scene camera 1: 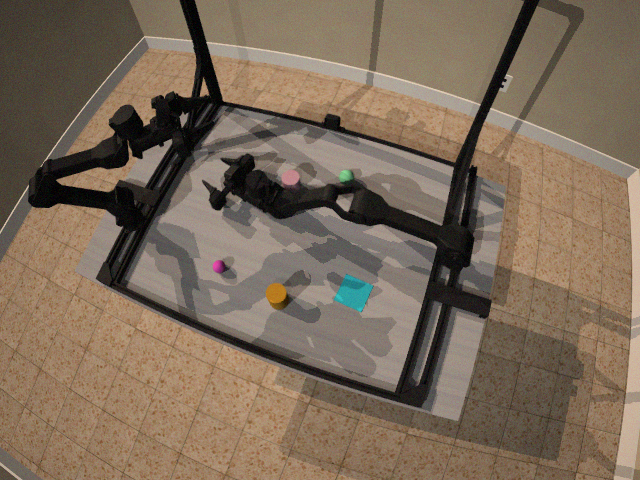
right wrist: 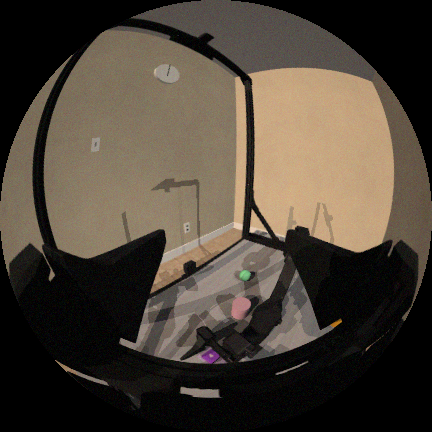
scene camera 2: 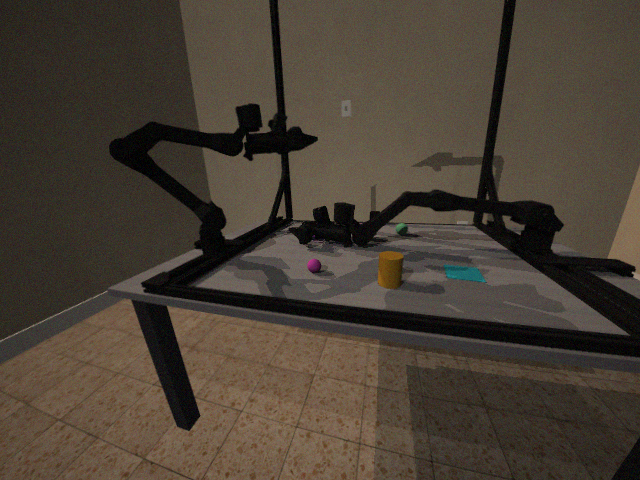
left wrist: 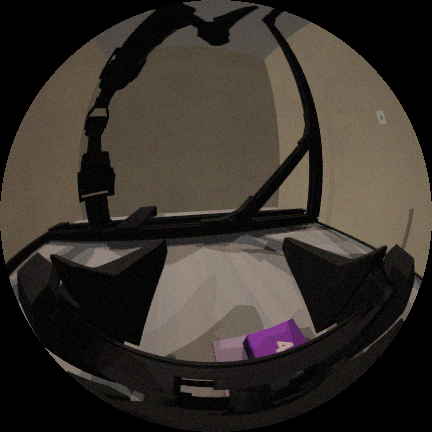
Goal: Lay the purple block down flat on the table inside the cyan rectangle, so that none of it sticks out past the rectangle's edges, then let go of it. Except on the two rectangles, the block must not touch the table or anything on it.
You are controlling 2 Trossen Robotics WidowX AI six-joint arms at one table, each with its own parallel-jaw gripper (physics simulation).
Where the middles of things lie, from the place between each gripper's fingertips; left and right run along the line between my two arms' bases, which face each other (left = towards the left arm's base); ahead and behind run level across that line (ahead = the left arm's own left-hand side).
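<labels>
Cyan rectangle [scene camera 1: 353, 292], from my left hand: 460 mm to the left, 310 mm ahead, 50 mm below. Farthest from that hand of the things named here, going by their middles: the cyan rectangle. Orange cylinder [scene camera 2: 390, 263], from my left hand: 270 mm to the left, 350 mm ahead, 20 mm below. Pale lilac rectangle [left wrist: 229, 349]: my left hand 80 mm to the right of it, 50 mm above it, 10 mm short of it.
Cyan rectangle, from my right hand: 29 cm ahead, 38 cm to the left, 35 cm below. Orange cylinder, from my right hand: 19 cm to the left, 33 cm ahead, 31 cm below. Pale lilac rectangle: my right hand 1 cm past it, 35 cm above it.
</labels>
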